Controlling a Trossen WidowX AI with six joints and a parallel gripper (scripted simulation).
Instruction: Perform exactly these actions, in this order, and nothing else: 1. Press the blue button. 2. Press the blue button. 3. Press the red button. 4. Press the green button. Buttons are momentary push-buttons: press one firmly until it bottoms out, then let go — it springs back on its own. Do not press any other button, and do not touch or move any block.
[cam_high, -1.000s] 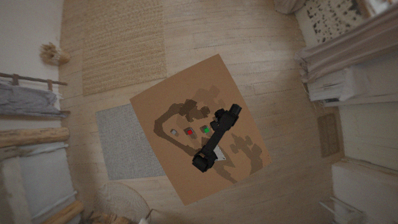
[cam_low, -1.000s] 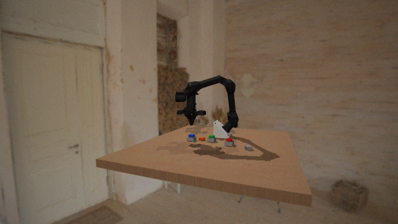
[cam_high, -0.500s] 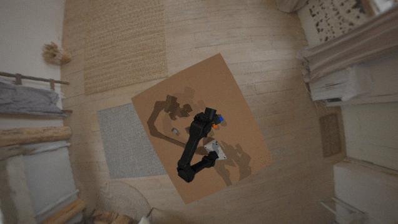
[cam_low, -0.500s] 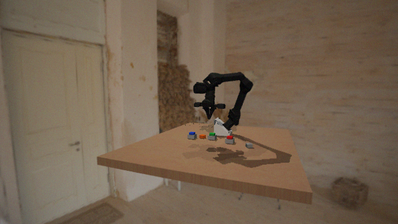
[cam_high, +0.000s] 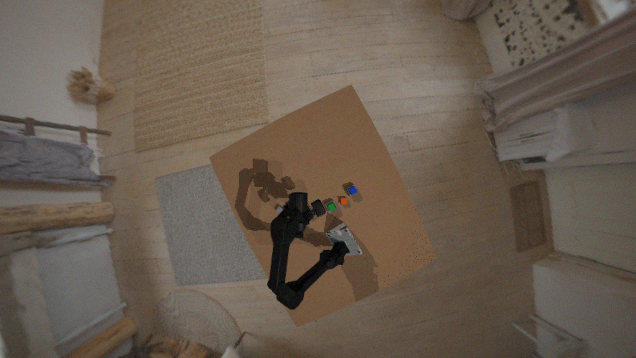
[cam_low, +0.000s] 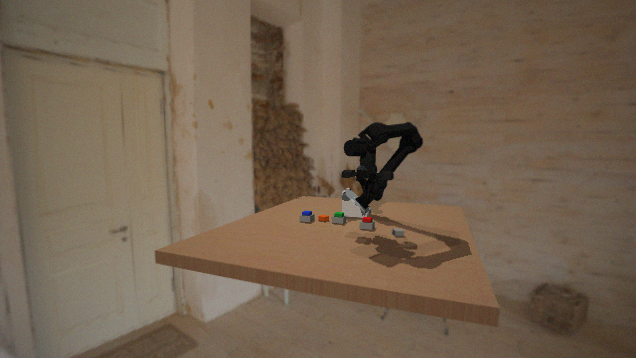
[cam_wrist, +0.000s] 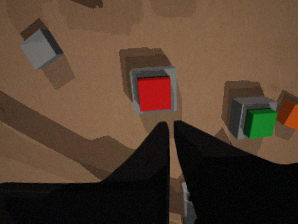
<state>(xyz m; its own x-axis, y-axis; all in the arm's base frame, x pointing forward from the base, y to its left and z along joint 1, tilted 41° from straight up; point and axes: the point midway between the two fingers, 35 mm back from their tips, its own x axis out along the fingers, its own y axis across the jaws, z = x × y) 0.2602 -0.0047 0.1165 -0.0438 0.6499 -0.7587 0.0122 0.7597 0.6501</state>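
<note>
Now: the red button 90 mm below my gripper tip. From my gripper tip the other things lie so: green button: 50 mm behind, 120 mm to the right, 90 mm below; then orange block: 60 mm behind, 190 mm to the right, 110 mm below; then small grey block: 50 mm ahead, 130 mm to the left, 110 mm below.
</note>
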